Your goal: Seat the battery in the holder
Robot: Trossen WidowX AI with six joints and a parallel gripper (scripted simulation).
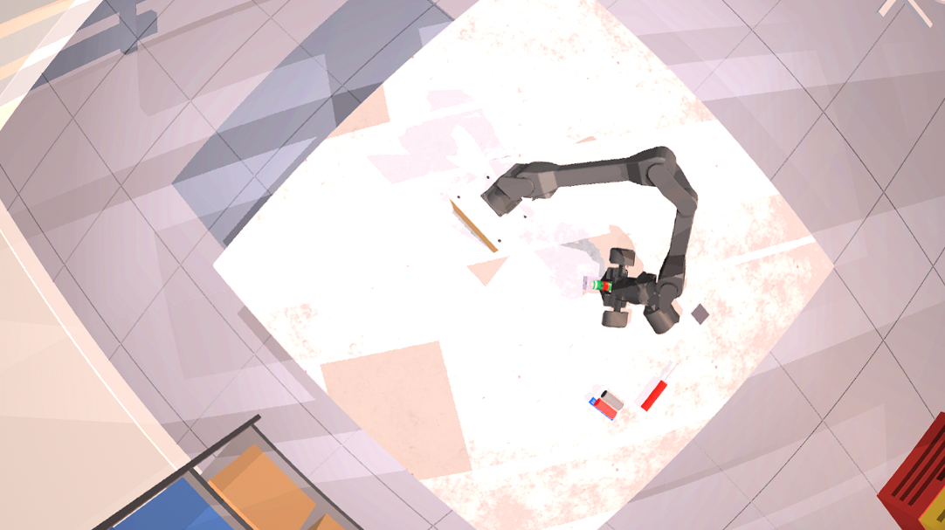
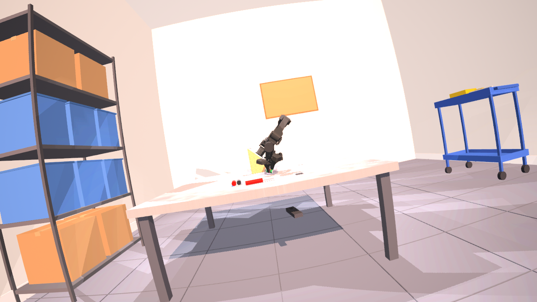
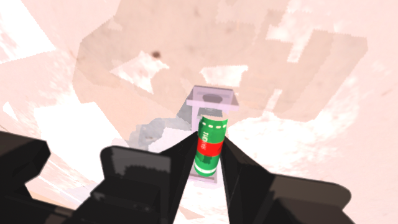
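Right now my gripper tip is 1 cm below the battery. Also, from my gripper tip: dark remote: 31 cm ahead, 20 cm below, 10 cm to the left; dark square: 26 cm ahead, 16 cm to the left, 1 cm below; red screwdriver: 32 cm ahead, 4 cm to the right.
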